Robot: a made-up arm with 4 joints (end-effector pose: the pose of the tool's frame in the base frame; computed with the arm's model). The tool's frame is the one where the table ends. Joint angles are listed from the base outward.
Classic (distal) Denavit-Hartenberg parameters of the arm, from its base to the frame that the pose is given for. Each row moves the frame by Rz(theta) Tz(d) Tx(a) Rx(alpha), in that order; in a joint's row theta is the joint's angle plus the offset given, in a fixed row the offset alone. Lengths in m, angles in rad.
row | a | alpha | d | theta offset
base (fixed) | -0.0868 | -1.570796 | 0.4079 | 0
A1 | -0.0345 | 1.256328 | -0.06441 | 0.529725
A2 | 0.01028 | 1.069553 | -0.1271 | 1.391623
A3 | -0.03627 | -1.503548 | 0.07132 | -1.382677
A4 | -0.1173 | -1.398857 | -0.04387 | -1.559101
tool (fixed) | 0 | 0 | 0.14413 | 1.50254
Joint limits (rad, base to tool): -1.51..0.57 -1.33..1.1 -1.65..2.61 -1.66..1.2
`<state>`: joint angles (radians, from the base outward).
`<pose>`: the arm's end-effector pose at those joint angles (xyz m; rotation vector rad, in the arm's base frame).
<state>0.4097 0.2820 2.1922 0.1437</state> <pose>-0.2643 -0.0346 0.4364 -0.3884 0.7808 1.9707</pose>
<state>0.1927 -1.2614 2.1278 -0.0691</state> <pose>-0.1147 -0.0162 0.2903 -0.8223 1.2771 0.1184</pose>
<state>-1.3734 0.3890 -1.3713 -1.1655</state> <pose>0.0361 -0.1690 0.4761 -0.7054 0.1375 -2.9155</pose>
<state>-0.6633 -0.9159 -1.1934 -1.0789</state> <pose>-0.1514 -0.2714 0.3538 0.6035 -1.2904 2.0964</pose>
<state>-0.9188 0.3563 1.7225 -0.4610</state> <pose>-0.0878 0.0507 0.2690 -1.2284 0.4286 0.7279</pose>
